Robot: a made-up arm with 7 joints.
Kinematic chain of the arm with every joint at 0, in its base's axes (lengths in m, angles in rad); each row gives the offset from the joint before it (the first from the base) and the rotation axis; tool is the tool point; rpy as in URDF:
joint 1: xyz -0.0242 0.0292 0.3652 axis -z
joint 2: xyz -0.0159 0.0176 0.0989 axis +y
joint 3: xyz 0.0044 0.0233 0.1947 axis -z
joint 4: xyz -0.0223 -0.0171 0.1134 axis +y
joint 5: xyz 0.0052 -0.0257 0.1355 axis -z
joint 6: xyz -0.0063 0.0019 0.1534 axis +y
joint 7: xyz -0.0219 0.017 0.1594 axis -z
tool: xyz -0.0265 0.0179 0.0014 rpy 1.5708 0 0
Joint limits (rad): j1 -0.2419..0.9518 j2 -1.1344..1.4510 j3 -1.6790..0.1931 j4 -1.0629..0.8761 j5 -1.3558..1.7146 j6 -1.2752..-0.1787 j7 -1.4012..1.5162
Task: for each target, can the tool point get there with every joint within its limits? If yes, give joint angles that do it. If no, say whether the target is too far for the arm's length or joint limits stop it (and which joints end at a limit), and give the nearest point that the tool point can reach.
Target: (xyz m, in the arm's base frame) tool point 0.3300 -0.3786 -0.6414
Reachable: no: too far | nearest point 0.3482 -0.3996 0.1682 | short by 0.810 m
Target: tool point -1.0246 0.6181 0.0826
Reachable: no: too far | nearest point -0.6244 0.3825 0.3493 | short by 0.535 m
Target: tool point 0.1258 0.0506 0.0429
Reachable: no: joint limits stop it (at a limit: joint 2, joint 3, joint 4, joint 5, joint 6) | nearest point 0.4425 0.0958 0.2329 | short by 0.372 m
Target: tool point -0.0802 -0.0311 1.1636
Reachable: yes | joints 0.0183 -0.0921 -0.1136 0.4387 -0.7349 -0.9521 1.1320
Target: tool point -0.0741 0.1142 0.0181
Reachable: no: joint limits stop it (at a limit: joint 1, joint 2, joint 4, joint 6) | nearest point -0.2637 0.3910 0.2693 | short by 0.419 m
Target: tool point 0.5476 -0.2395 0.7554
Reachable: yes | joints 0.6804 1.1539 -0.9733 0.4521 0.6197 -0.6981 0.6900
